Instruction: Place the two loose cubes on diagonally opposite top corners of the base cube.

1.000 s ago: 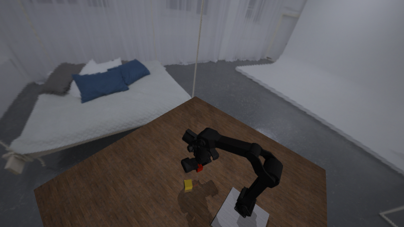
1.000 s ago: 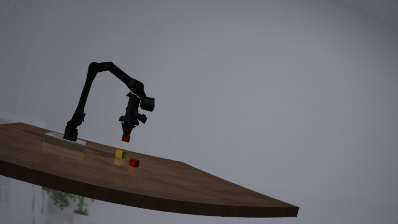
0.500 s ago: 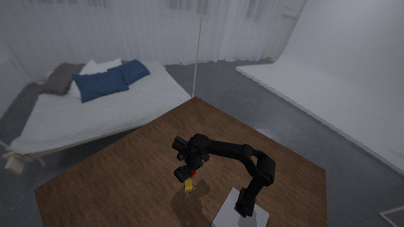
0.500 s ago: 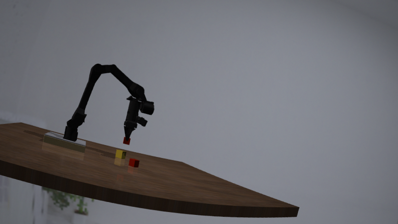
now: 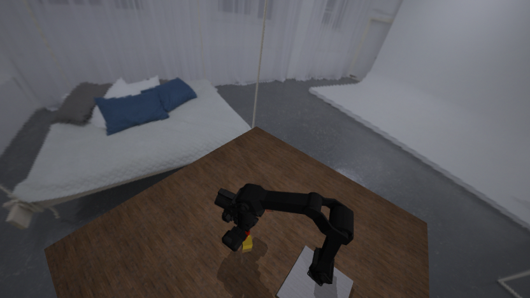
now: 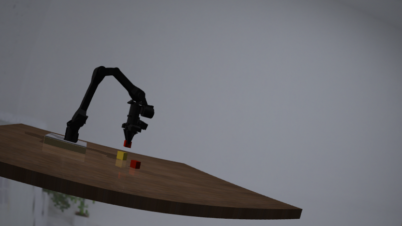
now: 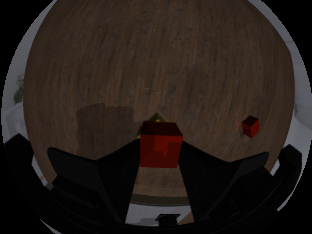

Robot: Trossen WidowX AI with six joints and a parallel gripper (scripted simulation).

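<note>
Now: gripper tip 7 cm above the yellow cube and 2 cm past it.
</note>
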